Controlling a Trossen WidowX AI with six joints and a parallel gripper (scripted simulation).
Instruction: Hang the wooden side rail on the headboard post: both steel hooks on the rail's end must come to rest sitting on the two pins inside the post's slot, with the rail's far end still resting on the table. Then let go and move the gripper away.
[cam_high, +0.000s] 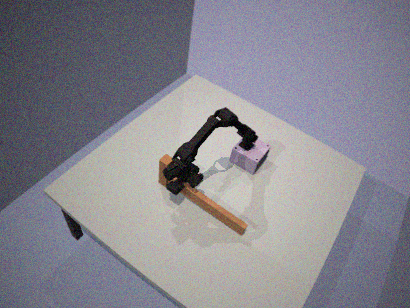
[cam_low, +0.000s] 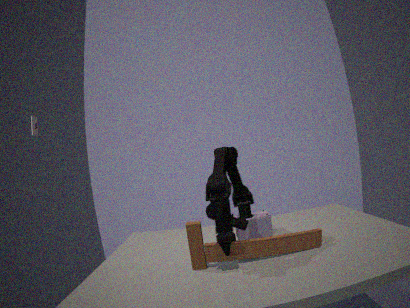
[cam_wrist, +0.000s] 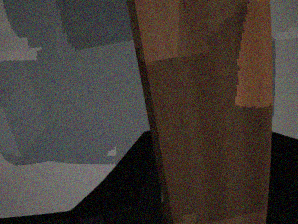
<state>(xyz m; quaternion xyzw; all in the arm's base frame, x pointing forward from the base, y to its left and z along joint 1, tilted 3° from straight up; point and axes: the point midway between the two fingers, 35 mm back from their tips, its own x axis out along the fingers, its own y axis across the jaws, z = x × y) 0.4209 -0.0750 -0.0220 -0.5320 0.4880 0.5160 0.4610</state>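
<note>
My gripper tip is now 10 mm short of the headboard post, 100 mm to the left of it and 50 mm below it.
</note>
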